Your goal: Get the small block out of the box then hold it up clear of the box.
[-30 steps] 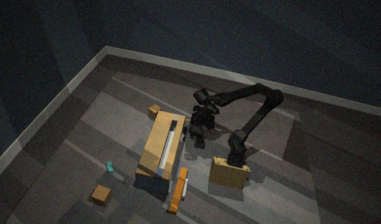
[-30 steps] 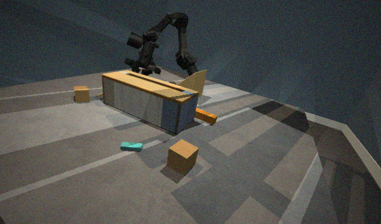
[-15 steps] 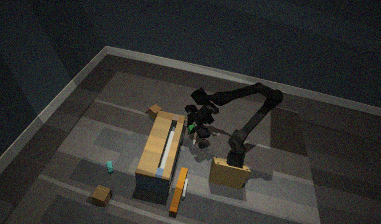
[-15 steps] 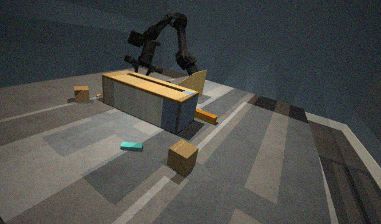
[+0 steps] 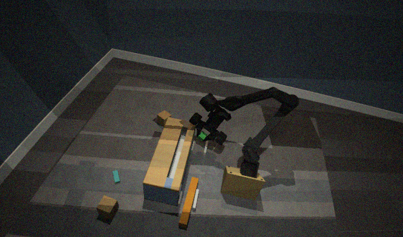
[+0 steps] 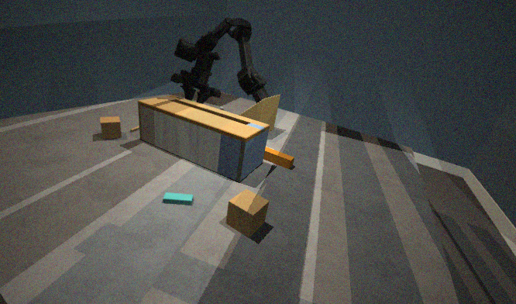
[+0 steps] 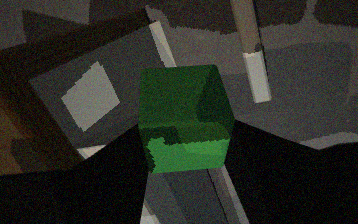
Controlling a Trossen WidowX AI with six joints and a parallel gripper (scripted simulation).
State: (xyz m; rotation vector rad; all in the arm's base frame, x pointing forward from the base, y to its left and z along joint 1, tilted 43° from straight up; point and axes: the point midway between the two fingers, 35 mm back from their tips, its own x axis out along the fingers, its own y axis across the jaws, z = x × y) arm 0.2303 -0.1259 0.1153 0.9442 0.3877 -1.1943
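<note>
Right now the green block is 1 cm behind my gripper tip, 1 cm to the right of it and 1 cm above it. From my gripper tip the other things lie so: orange cube 22 cm ahead, 14 cm to the right, 6 cm below; box 6 cm ahead, 13 cm to the left, 2 cm below.
</note>
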